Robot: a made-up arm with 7 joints.
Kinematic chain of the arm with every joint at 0, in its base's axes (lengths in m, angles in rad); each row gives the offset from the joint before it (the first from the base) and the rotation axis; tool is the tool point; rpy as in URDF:
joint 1: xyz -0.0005 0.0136 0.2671 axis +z
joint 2: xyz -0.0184 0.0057 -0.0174 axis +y
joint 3: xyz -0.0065 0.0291 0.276 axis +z
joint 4: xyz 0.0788 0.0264 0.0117 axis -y
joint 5: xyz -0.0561 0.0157 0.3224 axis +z
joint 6: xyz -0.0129 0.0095 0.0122 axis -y
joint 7: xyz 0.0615 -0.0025 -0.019 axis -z
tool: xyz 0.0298 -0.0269 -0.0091 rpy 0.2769 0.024 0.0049
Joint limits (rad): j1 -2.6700..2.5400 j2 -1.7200..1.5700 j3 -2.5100..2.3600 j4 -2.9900..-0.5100 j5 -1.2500..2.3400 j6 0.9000..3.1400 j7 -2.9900..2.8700
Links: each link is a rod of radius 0.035 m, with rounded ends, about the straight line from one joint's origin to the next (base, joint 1, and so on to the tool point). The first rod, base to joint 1, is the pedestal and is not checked.
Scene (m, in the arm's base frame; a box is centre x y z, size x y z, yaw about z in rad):
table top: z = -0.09
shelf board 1: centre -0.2 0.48 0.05 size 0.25 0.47 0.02 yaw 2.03
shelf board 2: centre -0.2 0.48 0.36 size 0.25 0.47 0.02 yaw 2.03
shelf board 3: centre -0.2 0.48 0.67 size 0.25 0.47 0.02 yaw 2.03
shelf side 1: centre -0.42 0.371 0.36 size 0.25 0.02 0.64 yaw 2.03
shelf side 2: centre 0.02 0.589 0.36 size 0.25 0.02 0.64 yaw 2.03
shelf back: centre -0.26 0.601 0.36 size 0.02 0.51 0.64 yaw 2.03
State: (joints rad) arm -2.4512 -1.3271 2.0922 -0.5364 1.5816 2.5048 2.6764
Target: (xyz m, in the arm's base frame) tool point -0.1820 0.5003 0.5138
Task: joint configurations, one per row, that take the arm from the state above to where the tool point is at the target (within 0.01 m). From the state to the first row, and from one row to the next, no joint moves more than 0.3 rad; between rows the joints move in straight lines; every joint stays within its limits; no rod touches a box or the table.
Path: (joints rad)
1: -2.2149 -1.0436 2.1234 -0.7398 1.6091 2.4489 2.6079
2: -1.9786 -0.7601 2.1545 -0.9431 1.6366 2.3930 2.5394
3: -1.7424 -0.4766 2.1857 -1.1465 1.6641 2.3371 2.4709
4: -1.5061 -0.1931 2.2168 -1.3499 1.6915 2.2812 2.4024
5: -1.2698 0.0904 2.2480 -1.5532 1.7190 2.2253 2.3339
6: -0.9900 0.3732 2.2760 -1.8050 1.6731 2.1345 2.3342
7: -0.7103 0.6560 2.3040 -2.0567 1.6271 2.0437 2.3346
8: -0.4305 0.9388 2.3320 -2.3085 1.5812 1.9529 2.3349
9: -0.1507 1.2216 2.3600 -2.5602 1.5353 1.8621 2.3352
10: -0.2255 0.9560 2.3600 -2.3883 1.5496 1.9604 2.3556
11: -0.3003 0.6903 2.3600 -2.2164 1.5640 2.0588 2.3760
12: -0.3751 0.4247 2.3600 -2.0445 1.5784 2.1571 2.3964
13: -0.4498 0.1590 2.3600 -1.8726 1.5927 2.2555 2.4168
14: -0.5246 -0.1066 2.3600 -1.7007 1.6071 2.3539 2.4372

